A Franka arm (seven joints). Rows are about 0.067 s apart.
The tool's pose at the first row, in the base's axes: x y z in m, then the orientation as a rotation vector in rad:
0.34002 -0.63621 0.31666 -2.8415 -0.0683 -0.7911
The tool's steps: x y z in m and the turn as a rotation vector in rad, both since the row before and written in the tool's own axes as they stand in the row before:
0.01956 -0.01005 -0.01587 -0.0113 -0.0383 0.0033
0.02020 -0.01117 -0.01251 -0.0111 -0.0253 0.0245
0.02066 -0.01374 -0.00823 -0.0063 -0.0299 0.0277
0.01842 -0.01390 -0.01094 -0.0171 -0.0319 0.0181
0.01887 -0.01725 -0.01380 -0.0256 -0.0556 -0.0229
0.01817 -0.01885 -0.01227 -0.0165 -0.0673 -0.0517
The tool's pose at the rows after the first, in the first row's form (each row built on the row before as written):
0.34776 -0.62959 0.34179 -2.8669 -0.0648 -0.7388
0.35853 -0.62097 0.36413 -2.8824 -0.0290 -0.7006
0.37234 -0.60933 0.38303 -2.8934 0.0092 -0.6538
0.38386 -0.59831 0.40298 -2.9162 0.0370 -0.6073
0.39551 -0.58449 0.42572 -2.9605 0.0047 -0.5328
0.40790 -0.56789 0.44590 -3.0003 -0.0748 -0.4412

